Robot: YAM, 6 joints.
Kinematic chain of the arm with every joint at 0, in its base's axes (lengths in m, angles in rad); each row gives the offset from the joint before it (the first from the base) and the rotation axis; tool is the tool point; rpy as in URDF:
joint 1: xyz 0 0 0.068 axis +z
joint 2: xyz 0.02 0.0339 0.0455 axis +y
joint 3: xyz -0.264 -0.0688 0 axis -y
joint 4: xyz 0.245 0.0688 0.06 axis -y
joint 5: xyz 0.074 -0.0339 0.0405 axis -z
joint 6: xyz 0.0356 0 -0.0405 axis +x
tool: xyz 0 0 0 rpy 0 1.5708 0
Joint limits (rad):
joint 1: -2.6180..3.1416
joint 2: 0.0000..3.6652
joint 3: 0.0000..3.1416
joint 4: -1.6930..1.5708
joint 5: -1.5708..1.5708
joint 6: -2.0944..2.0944
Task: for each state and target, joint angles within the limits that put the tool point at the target. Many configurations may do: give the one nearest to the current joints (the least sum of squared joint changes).
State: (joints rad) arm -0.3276 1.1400 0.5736 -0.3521 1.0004 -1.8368
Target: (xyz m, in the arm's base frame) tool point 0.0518 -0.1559 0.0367
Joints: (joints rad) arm -1.0728 1.8381 0.3697 -0.2374 0.9503 -1.8368
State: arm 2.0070 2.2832 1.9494 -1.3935 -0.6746 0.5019
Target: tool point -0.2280 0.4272 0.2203
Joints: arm 2.0152 2.3644 2.2059 -1.1731 -0.6734 0.5019
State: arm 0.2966 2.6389 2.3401 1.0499 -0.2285 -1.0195
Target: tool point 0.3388 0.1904 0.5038
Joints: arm 0.4846 2.0137 1.9489 1.5708 -0.3033 -1.0195
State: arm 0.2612 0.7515 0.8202 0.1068 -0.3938 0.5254
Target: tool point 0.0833 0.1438 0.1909
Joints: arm 0.9367 0.7526 0.3082 -0.0744 -0.5327 0.5254
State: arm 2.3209 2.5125 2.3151 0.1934 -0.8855 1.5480
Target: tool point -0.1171 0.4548 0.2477
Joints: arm 1.7598 2.0502 1.6076 -0.1108 -0.9793 1.5480
